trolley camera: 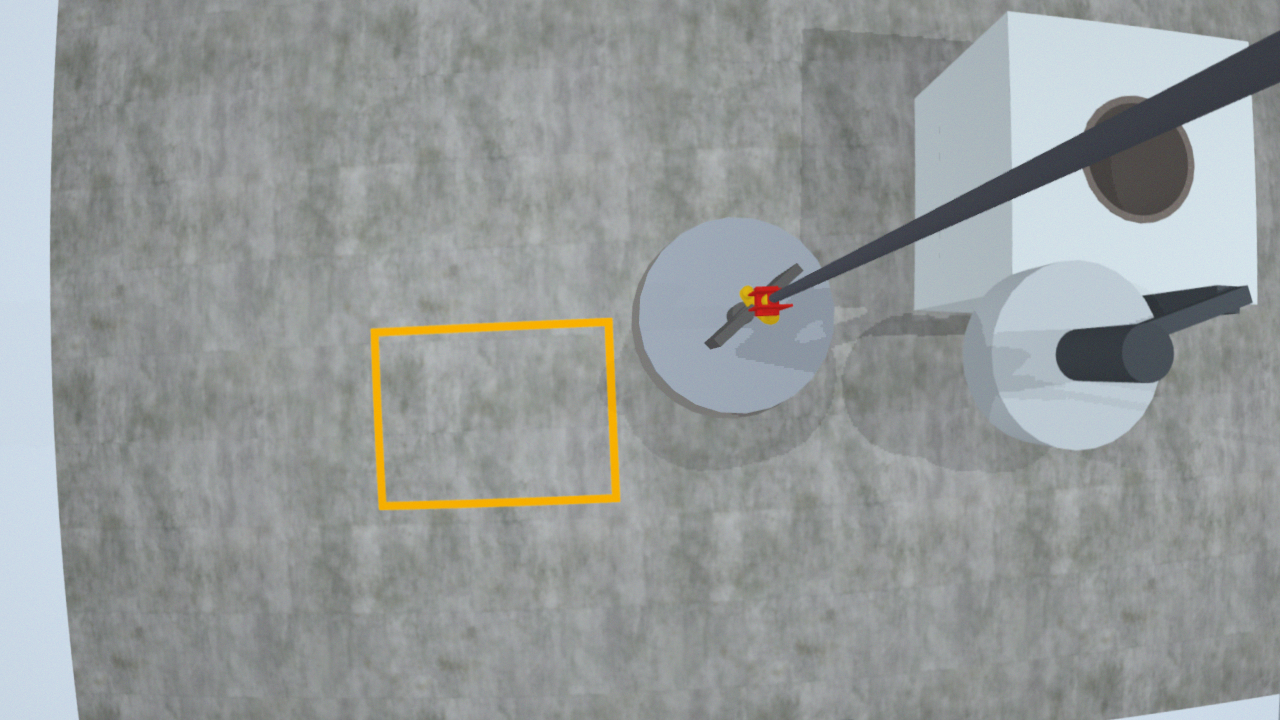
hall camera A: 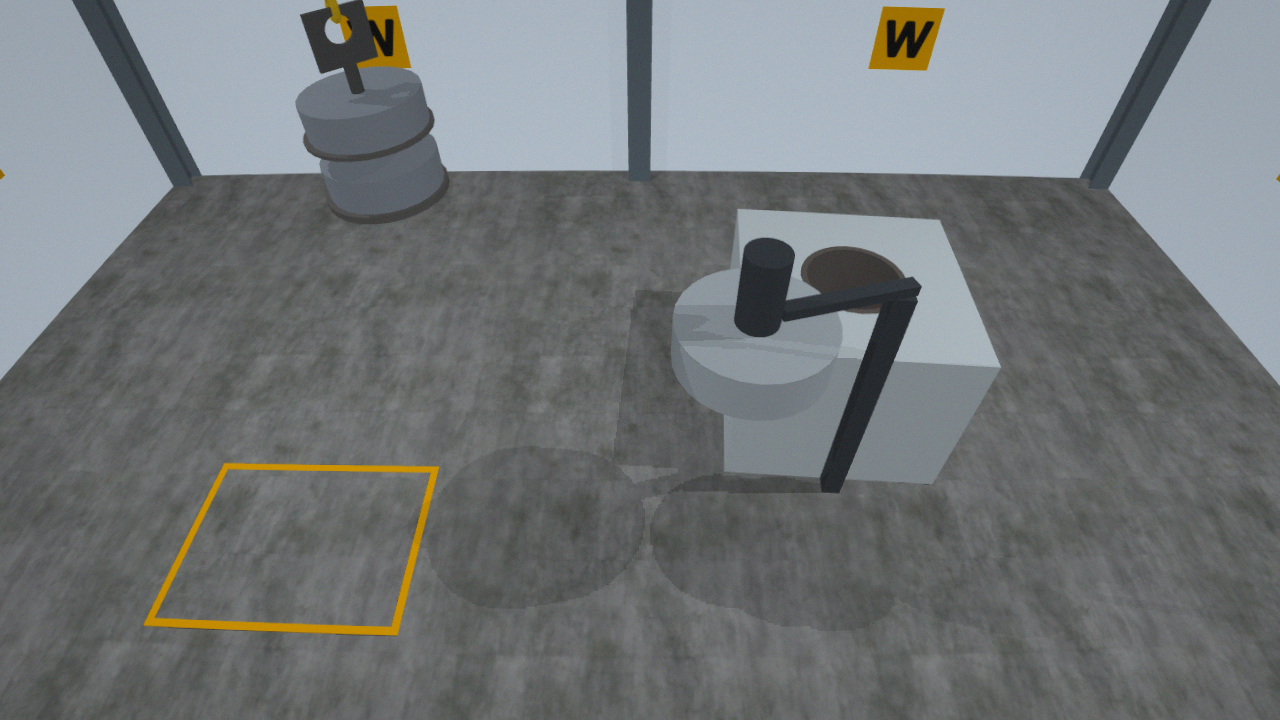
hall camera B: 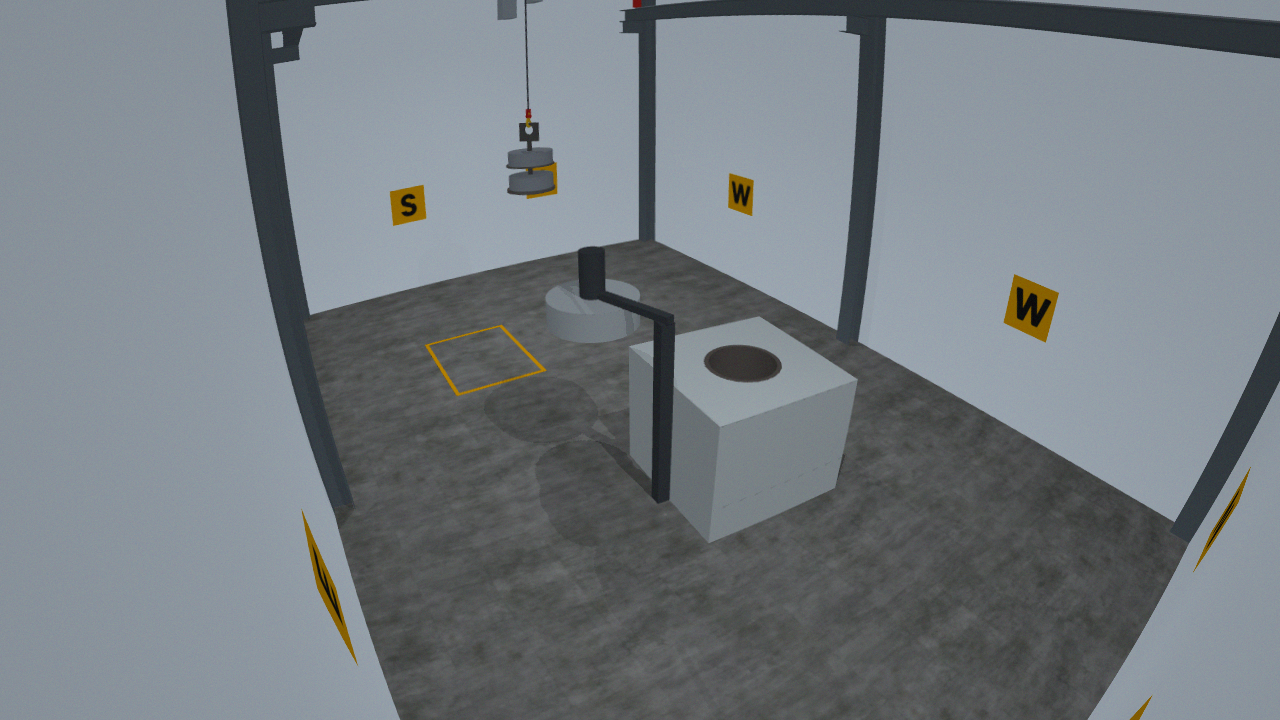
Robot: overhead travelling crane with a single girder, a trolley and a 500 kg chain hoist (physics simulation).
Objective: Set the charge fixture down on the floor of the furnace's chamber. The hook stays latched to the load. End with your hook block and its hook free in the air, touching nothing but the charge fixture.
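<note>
The charge fixture (hall camera A: 362,111) (hall camera B: 530,181) (trolley camera: 693,277), two grey discs with brown rims under an eye plate, hangs upright in the air. My hook (hall camera A: 334,10) (hall camera B: 528,120) (trolley camera: 759,302) is latched through the plate's eye. The hook block is red; in hall camera A it is cut off. The furnace (hall camera A: 778,443) (hall camera B: 787,474) (trolley camera: 1074,62) is a white block with a round chamber opening (hall camera A: 850,268) (hall camera B: 742,363) (trolley camera: 1141,179) in its top. In the trolley view the fixture is left of and below the opening. The chamber floor is hidden.
A grey round lid (hall camera A: 760,385) (hall camera B: 590,322) (trolley camera: 1038,313) with a black cylinder stands swung aside next to the furnace, on an arm from a dark post (hall camera A: 863,402) (hall camera B: 662,411). A yellow floor rectangle (hall camera A: 331,467) (hall camera B: 501,381) (trolley camera: 492,326) lies left of the fixture in the trolley view.
</note>
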